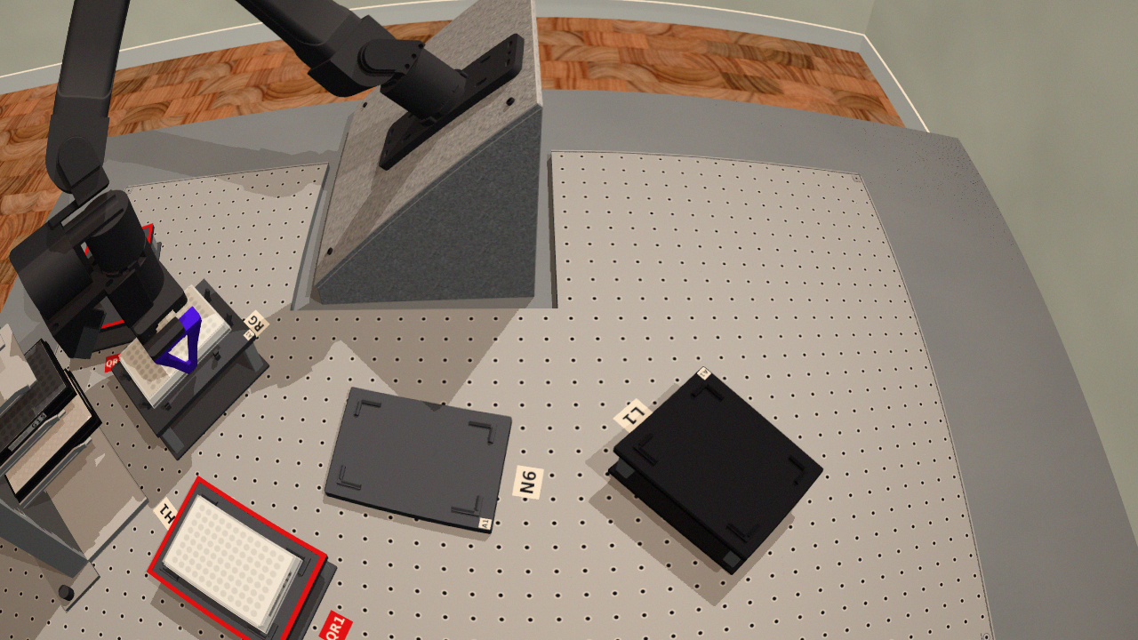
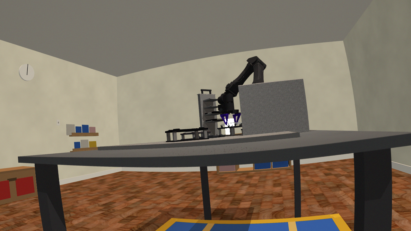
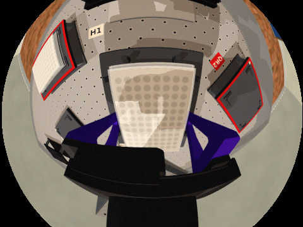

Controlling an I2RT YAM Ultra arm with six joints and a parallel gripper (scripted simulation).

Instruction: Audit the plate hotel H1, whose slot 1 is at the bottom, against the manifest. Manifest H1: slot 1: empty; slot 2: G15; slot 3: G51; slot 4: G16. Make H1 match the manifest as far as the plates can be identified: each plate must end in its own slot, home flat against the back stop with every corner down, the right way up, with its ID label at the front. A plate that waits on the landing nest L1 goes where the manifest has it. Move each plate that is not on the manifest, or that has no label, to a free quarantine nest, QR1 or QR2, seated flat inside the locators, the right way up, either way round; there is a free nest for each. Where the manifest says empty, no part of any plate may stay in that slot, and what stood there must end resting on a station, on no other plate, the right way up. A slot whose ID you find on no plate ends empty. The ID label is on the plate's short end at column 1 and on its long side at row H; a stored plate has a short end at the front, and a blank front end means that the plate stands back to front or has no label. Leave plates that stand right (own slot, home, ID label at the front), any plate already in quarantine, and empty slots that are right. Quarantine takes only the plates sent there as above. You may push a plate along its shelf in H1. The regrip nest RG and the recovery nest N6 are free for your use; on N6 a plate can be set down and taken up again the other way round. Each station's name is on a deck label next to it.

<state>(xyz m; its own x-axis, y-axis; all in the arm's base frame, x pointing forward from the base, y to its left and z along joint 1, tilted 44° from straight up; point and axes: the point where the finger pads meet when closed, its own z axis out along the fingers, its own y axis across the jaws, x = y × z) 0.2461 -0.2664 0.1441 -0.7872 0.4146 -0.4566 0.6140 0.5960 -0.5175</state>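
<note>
My gripper is now 20 mm above the regrip nest RG. Round my hand: plate hotel H1 (210 mm ahead, 160 mm to the right, 80 mm above); then quarantine nest QR2 (170 mm to the right, 120 mm behind, 40 mm below); then quarantine nest QR1 (220 mm ahead, 110 mm to the left, 40 mm below).
</note>
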